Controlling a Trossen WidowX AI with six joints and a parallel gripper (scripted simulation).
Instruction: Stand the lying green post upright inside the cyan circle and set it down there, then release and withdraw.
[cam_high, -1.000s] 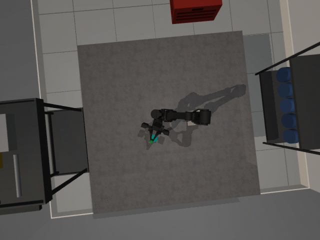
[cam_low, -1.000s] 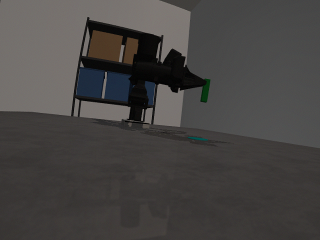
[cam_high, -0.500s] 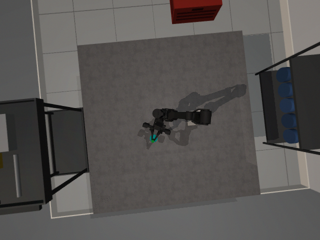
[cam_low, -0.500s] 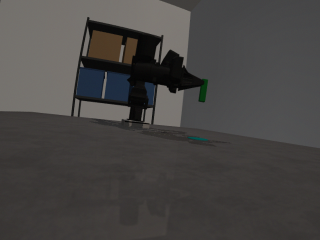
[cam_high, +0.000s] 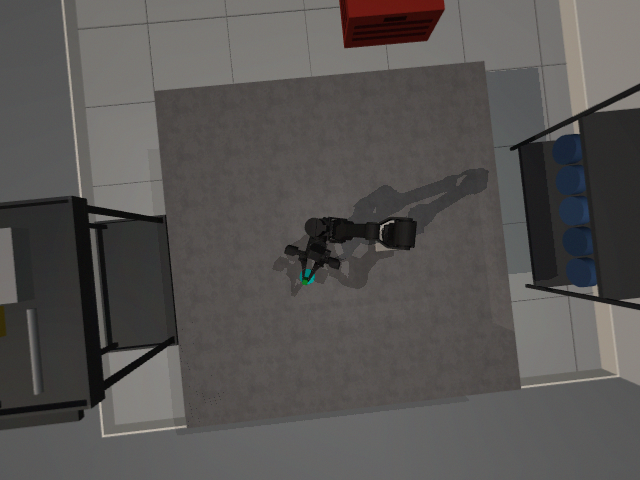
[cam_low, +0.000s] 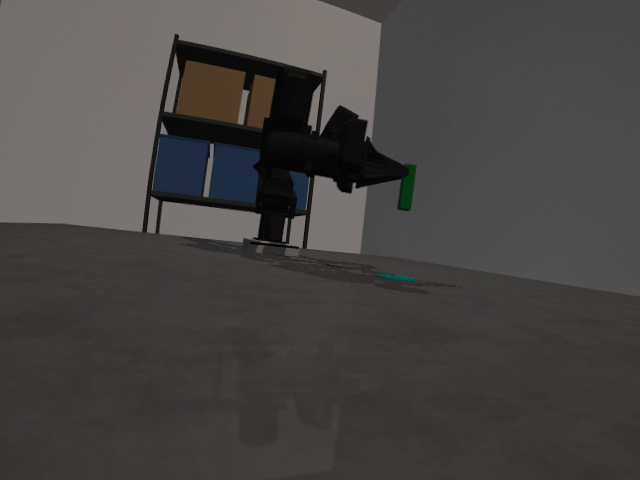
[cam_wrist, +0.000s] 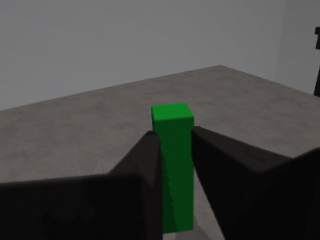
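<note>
Now: the cyan circle 150 mm below my gripper tip. From my gripper tip the other things lie so: green post: 20 mm below.
</note>
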